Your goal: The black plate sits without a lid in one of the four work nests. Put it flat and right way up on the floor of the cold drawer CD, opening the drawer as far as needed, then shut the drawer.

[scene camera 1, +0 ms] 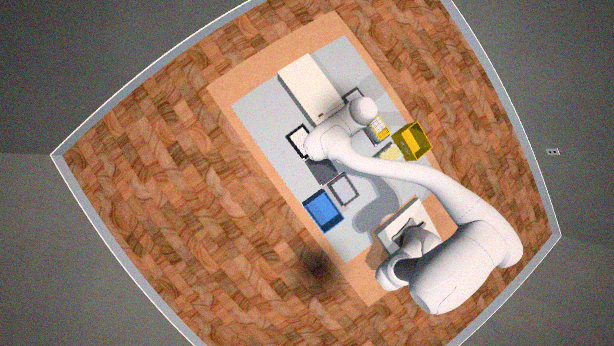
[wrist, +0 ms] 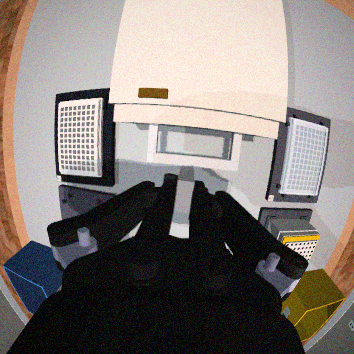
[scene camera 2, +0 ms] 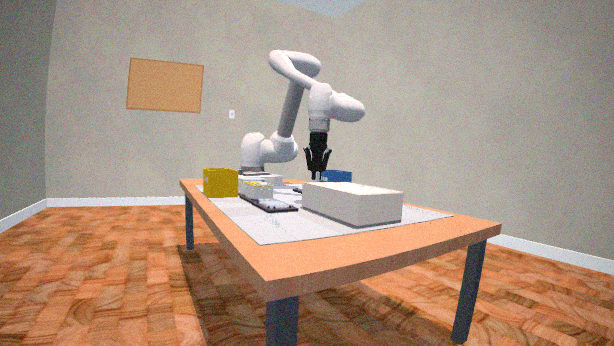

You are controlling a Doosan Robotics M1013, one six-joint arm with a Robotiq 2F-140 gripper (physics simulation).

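Where they show: gripper, fingertip midpoint: (wrist: pixel 185 175); arm's base, link origin: (scene camera 1: pixel 408 237) (scene camera 2: pixel 252 174).
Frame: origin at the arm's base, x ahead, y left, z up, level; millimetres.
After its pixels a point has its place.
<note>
The cream cabinet (scene camera 1: pixel 310 85) {y -118, x 1027, z 44 mm} (scene camera 2: pixel 352 205) {y -228, x 1143, z 8 mm} (wrist: pixel 200 55) {y -101, x 918, z 44 mm} stands at the far end of the mat. The cold drawer's front panel (wrist: pixel 200 120) {y -99, x 848, z 36 mm} lies against or very close to the cabinet's front face, with a thin dark line between them. Its handle (wrist: pixel 200 163) {y -100, x 799, z 18 mm} sticks out towards the gripper. The black plate does not show; the inside of the drawer is hidden. My gripper (scene camera 2: pixel 316 176) {y -82, x 782, z 9 mm} (wrist: pixel 185 175) {y -82, x 782, z 9 mm} is shut and empty, pointing down near the outer bar of the handle; whether it touches the bar is not clear. In scene camera 1 the arm hides the gripper.
A nest with a white plate (scene camera 1: pixel 300 141) {y 105, x 848, z -31 mm} (wrist: pixel 80 137) {y 84, x 837, z -32 mm} stands left of the drawer, a bare dark nest (scene camera 1: pixel 322 171) {y 123, x 648, z -46 mm} (wrist: pixel 82 200) {y 106, x 724, z -46 mm} below it. A clear plate (wrist: pixel 305 157) {y -289, x 800, z -37 mm} and a yellow-white rack (scene camera 1: pixel 379 127) {y -266, x 621, z 18 mm} (wrist: pixel 301 245) {y -274, x 665, z 19 mm} stand right. Blue bin (scene camera 1: pixel 324 210) {y 259, x 478, z -54 mm} (wrist: pixel 35 272) {y 227, x 586, z 36 mm} and yellow bin (scene camera 1: pixel 411 141) {y -412, x 407, z -54 mm} (scene camera 2: pixel 220 183) {y -406, x 512, z 7 mm} flank these.
</note>
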